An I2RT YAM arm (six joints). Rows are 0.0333 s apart.
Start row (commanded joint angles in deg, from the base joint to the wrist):
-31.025 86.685 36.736 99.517 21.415 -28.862
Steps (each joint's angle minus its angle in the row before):
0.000 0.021 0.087 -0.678 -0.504 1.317
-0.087 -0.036 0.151 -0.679 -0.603 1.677
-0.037 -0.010 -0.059 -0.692 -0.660 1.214
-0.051 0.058 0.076 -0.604 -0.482 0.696
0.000 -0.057 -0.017 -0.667 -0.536 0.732
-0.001 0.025 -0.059 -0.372 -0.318 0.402
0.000 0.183 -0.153 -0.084 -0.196 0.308
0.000 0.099 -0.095 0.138 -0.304 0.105
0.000 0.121 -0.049 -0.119 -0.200 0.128
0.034 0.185 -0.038 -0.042 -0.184 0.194
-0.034 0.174 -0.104 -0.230 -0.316 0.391
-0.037 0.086 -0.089 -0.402 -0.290 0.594
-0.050 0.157 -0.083 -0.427 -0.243 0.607
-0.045 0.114 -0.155 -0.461 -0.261 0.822
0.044 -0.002 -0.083 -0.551 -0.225 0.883
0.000 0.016 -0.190 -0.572 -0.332 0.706
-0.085 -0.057 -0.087 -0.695 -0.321 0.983
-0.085 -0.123 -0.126 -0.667 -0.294 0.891
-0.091 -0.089 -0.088 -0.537 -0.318 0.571
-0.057 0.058 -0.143 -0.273 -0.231 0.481
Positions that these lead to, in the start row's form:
-31.025 86.706 36.823 98.839 20.911 -27.545
-31.112 86.670 36.974 98.160 20.308 -25.868
-31.149 86.660 36.915 97.468 19.648 -24.654
-31.200 86.718 36.991 96.864 19.166 -23.958
-31.200 86.661 36.974 96.197 18.630 -23.226
-31.201 86.686 36.915 95.825 18.312 -22.824
-31.201 86.869 36.762 95.741 18.116 -22.516
-31.201 86.968 36.667 95.879 17.812 -22.411
-31.201 87.089 36.618 95.760 17.612 -22.283
-31.167 87.274 36.580 95.718 17.428 -22.089
-31.201 87.448 36.476 95.488 17.112 -21.698
-31.238 87.534 36.387 95.086 16.822 -21.104
-31.288 87.691 36.304 94.659 16.579 -20.497
-31.333 87.805 36.149 94.198 16.318 -19.675
-31.289 87.803 36.066 93.647 16.093 -18.792
-31.289 87.819 35.876 93.075 15.761 -18.086
-31.374 87.762 35.789 92.380 15.440 -17.103
-31.459 87.639 35.663 91.713 15.146 -16.212
-31.550 87.550 35.575 91.176 14.828 -15.641
-31.607 87.608 35.432 90.903 14.597 -15.160

